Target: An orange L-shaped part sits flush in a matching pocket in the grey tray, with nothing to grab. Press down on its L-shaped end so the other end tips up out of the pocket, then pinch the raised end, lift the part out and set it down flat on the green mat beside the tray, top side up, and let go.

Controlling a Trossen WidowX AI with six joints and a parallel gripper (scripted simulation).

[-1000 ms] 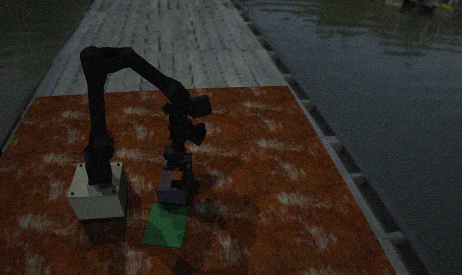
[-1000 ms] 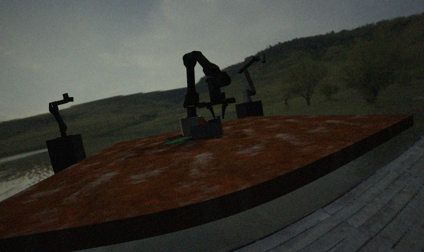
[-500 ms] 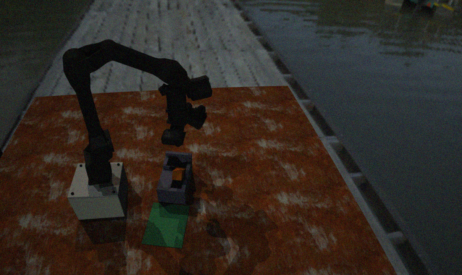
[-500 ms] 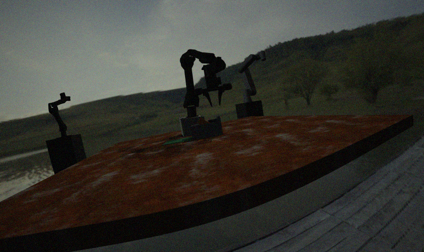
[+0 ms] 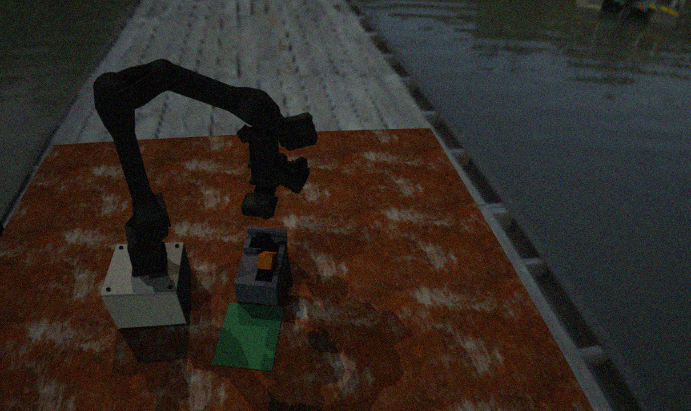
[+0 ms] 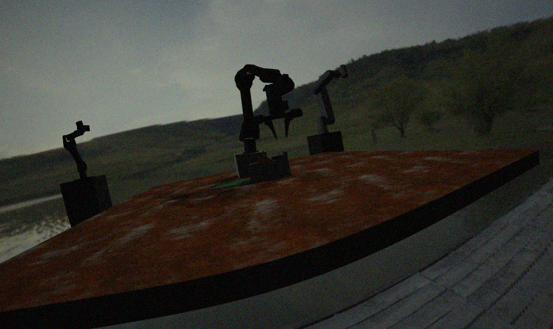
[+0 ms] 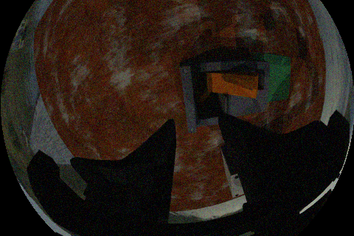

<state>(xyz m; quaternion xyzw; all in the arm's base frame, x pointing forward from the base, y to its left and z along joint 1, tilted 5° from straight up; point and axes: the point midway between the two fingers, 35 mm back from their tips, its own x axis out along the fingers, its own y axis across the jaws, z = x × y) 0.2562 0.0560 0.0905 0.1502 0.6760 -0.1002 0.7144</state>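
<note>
Now: the orange L-shaped part 10 cm below my gripper tip, 4 cm to the right of it and 2 cm behind it. From my gripper tip the other things lie so: green mat (21 cm to the right, 16 cm below, 8 cm behind).
</note>
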